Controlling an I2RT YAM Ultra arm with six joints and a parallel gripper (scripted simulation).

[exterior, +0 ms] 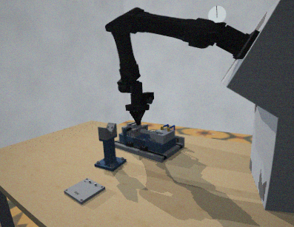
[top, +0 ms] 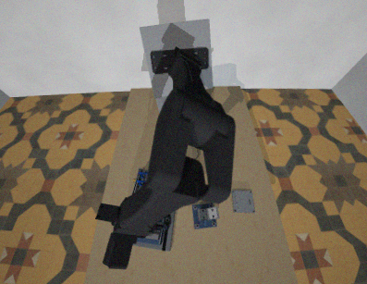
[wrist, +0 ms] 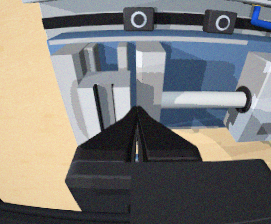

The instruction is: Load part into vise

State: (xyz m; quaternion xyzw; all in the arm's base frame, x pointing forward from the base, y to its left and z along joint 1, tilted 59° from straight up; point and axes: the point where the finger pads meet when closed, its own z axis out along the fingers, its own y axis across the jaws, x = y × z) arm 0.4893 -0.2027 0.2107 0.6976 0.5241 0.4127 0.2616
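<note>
Right now the part is 2 cm ahead of my hand and 1 cm below it. The rest, counted from my hand: fixed jaw: 5 cm ahead, 1 cm to the right, 3 cm below; then moving jaw: 1 cm behind, 1 cm to the left, 3 cm below; then work stop: 3 cm ahead, 4 cm to the left, 2 cm below.
</note>
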